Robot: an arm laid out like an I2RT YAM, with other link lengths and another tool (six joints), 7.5 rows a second.
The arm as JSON. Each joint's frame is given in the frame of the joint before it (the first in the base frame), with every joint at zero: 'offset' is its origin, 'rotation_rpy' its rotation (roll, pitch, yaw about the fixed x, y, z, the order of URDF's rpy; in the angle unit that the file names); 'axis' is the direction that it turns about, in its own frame. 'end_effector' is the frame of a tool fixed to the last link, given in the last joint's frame.
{
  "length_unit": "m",
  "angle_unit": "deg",
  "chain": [
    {
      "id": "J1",
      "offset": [
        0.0,
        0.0,
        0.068
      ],
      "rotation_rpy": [
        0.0,
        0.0,
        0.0
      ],
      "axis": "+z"
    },
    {
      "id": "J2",
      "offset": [
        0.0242,
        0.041,
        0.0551
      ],
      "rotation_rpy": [
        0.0,
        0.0,
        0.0
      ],
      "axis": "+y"
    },
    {
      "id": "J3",
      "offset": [
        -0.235,
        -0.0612,
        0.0
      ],
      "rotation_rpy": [
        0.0,
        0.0,
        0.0
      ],
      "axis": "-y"
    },
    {
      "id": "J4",
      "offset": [
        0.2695,
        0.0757,
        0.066
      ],
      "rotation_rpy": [
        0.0,
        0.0,
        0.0
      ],
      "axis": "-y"
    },
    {
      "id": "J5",
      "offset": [
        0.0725,
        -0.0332,
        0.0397
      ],
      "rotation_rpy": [
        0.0,
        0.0,
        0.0
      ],
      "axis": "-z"
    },
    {
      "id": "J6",
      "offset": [
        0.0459,
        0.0,
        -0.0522
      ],
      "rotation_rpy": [
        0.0,
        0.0,
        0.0
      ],
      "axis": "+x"
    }
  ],
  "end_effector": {
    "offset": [
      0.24,
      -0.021,
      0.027
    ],
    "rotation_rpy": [
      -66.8,
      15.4,
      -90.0
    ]
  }
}
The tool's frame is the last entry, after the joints.
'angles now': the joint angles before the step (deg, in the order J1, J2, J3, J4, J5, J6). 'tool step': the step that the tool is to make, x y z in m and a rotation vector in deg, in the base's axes. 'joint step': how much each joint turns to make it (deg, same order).
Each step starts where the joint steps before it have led.
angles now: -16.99, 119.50, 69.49, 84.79, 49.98, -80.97
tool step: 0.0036, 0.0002, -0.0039, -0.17, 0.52, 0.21
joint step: -0.01, 0.79, 0.31, 0.19, -0.36, -0.21
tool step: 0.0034, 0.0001, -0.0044, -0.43, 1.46, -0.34
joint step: 0.00, 0.80, 0.28, 0.28, -0.19, -1.36
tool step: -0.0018, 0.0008, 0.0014, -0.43, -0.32, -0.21
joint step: 0.01, 0.34, 0.03, 1.19, 0.00, -0.59
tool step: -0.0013, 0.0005, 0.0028, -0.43, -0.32, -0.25
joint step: 0.00, 0.28, 0.30, 0.88, 0.02, -0.62
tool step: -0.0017, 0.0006, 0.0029, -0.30, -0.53, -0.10
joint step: 0.00, 0.09, 0.14, 0.74, 0.00, -0.26
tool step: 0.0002, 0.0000, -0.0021, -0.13, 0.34, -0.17
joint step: -0.01, 0.34, -0.03, 0.41, 0.00, -0.43
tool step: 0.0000, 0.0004, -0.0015, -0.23, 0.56, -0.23
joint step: 0.00, 0.17, -0.17, 0.40, -0.04, -0.69
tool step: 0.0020, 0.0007, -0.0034, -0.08, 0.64, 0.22
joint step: 0.00, 0.18, -0.29, -0.02, -0.33, -0.13
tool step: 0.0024, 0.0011, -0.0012, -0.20, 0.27, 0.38
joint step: 0.01, 0.22, -0.01, 0.03, -0.46, 0.00
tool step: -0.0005, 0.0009, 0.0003, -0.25, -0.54, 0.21
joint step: -0.01, 0.39, 0.05, 0.86, -0.22, 0.10
